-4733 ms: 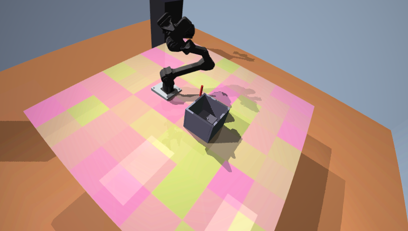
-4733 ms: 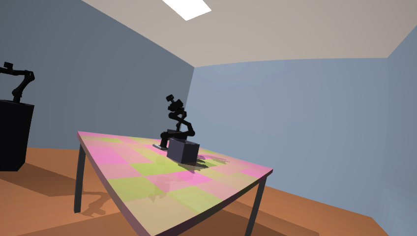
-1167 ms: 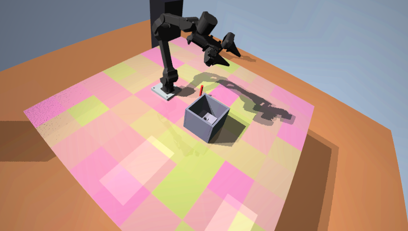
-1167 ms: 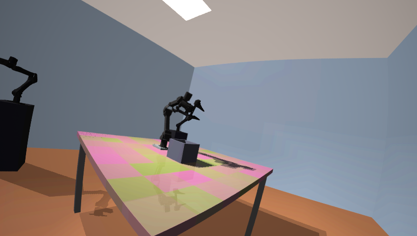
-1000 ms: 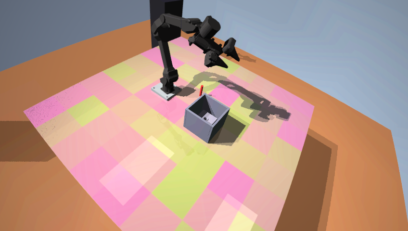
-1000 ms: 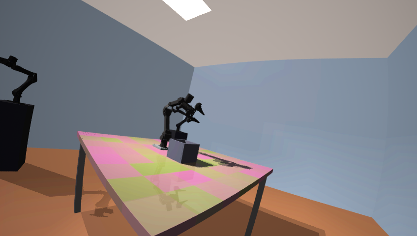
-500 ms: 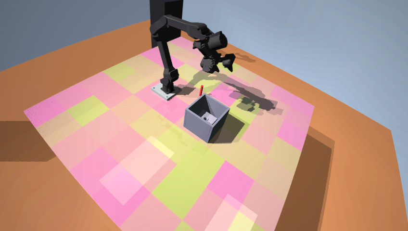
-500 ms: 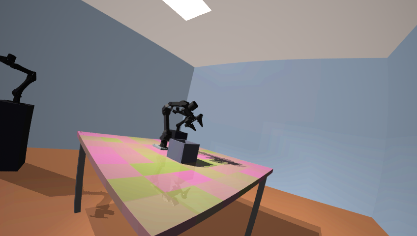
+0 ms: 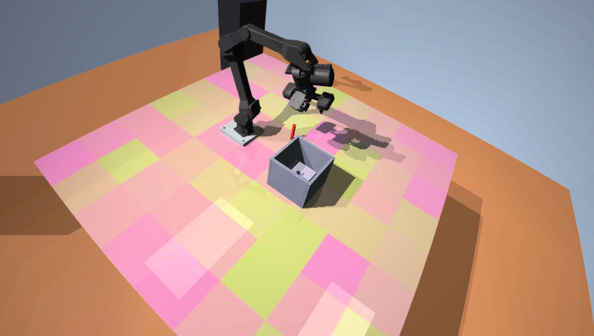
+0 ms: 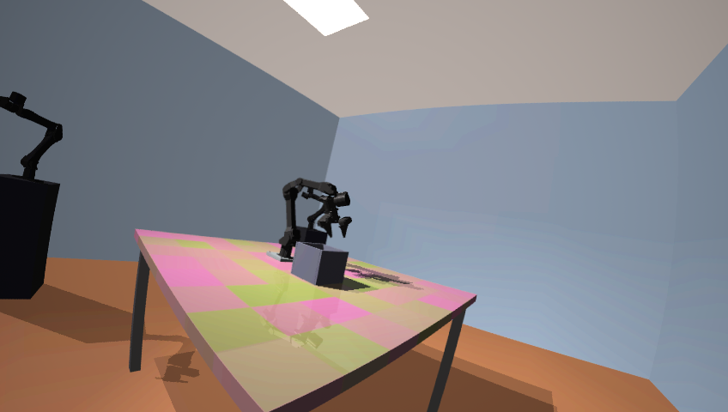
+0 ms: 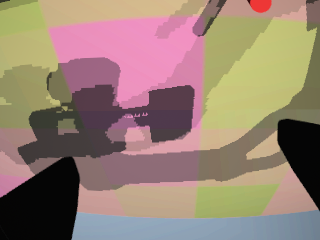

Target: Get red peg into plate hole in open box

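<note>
The red peg lies 50 mm behind my gripper tip, 30 mm to the right of it and 130 mm below it.
</note>
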